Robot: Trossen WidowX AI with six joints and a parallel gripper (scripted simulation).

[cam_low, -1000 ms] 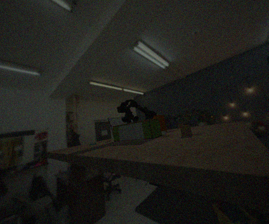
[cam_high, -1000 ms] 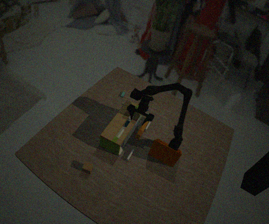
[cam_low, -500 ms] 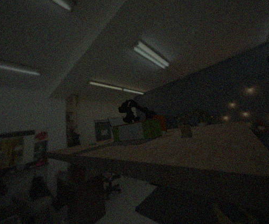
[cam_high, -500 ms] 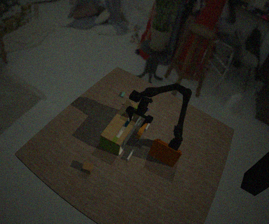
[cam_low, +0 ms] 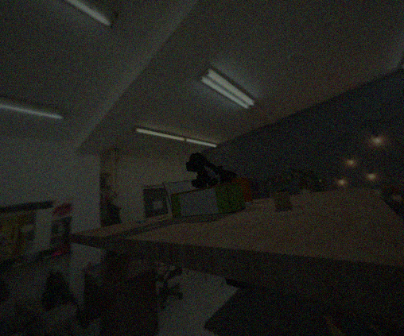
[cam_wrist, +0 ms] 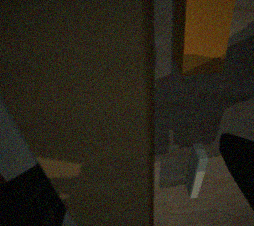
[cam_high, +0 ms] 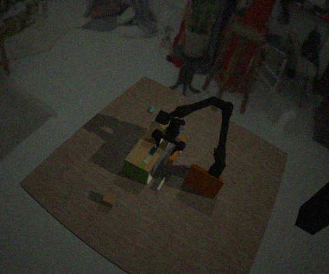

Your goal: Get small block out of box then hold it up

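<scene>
The box lies 4 cm ahead of my gripper tip and 3 cm below it. From my gripper tip the other things lie so: tan block (41 cm to the left, 6 cm below, 5 cm ahead).
</scene>
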